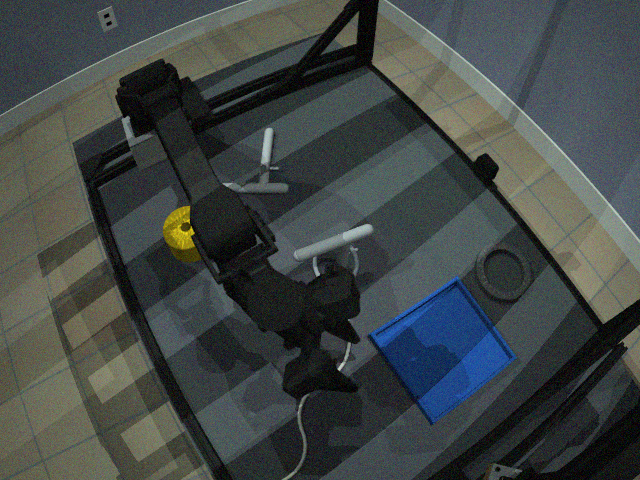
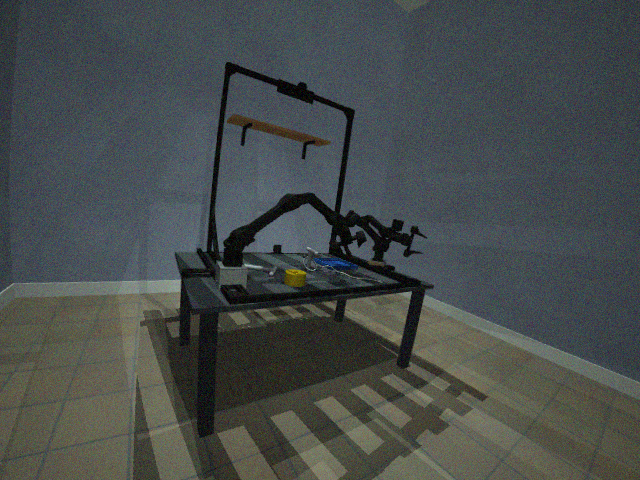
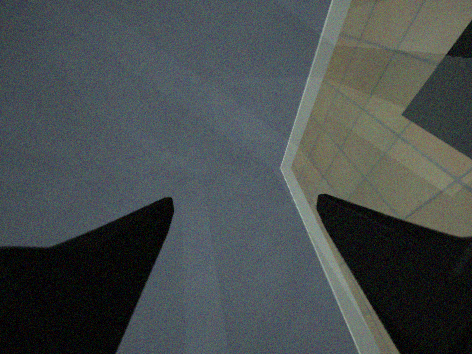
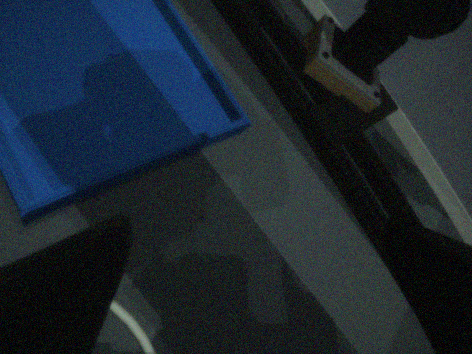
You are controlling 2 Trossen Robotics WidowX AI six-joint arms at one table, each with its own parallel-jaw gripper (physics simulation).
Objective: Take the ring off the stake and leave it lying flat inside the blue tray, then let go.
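Frame: origin at the left arm's base, x left, y back, z up, level; millimetres.
Seen in the pictures: left gripper, fingertip midpoint: [image 2: 424,245] [image 3: 245,202]; right gripper, fingertip midpoint: [image 1: 357,365] [image 2: 350,249] [image 4: 260,229]; left arm's base, origin of the base link: [image 2: 377,260] [image 4: 352,56]; right arm's base, origin of the base link: [image 1: 145,122] [image 2: 231,264].
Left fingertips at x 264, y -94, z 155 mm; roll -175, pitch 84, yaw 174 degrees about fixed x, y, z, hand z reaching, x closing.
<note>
Pixels of each thing's top centre, then the offset from my left fingertips to it. "pt": a spot on its surface instead.
- grey-white stake, middle of its top: [image 1: 334,239] [image 2: 312,249] dx -559, dy -330, dz -88 mm
- thin white ring, surface spot: [image 1: 355,257] pt dx -572, dy -296, dz -145 mm
- blue tray, middle of its top: [image 4: 101,53] [image 1: 447,346] [image 2: 335,261] dx -490, dy -95, dz -179 mm
- yellow spool, middle of its top: [image 1: 185,226] [image 2: 295,272] dx -517, dy -594, dz -152 mm
- white T-shaped piece, middle of its top: [image 1: 257,155] [image 2: 258,267] dx -732, dy -558, dz -182 mm
- white cable, surface spot: [image 1: 301,429] pt dx -277, dy -270, dz -196 mm
A grey-white stake [image 1: 332,242] [image 2: 310,257] stands near the middle of the table. A thin white ring [image 1: 355,257] sits around its foot, partly hidden by my right arm. The blue tray [image 1: 461,352] [image 2: 332,262] [image 4: 147,88] lies empty to the right of the stake. My right gripper [image 1: 347,359] [image 2: 353,238] is open and empty, low over the table just in front of the stake. My left gripper [image 2: 413,243] [image 3: 245,202] is open and empty, held off the table's far side, facing the wall.
A yellow spool [image 1: 177,233] [image 2: 295,277] stands at the left. A white T-shaped piece [image 1: 263,176] lies at the back. A dark round dish [image 1: 503,273] sits behind the tray. A white cable [image 1: 301,429] runs under the right gripper to the front edge.
</note>
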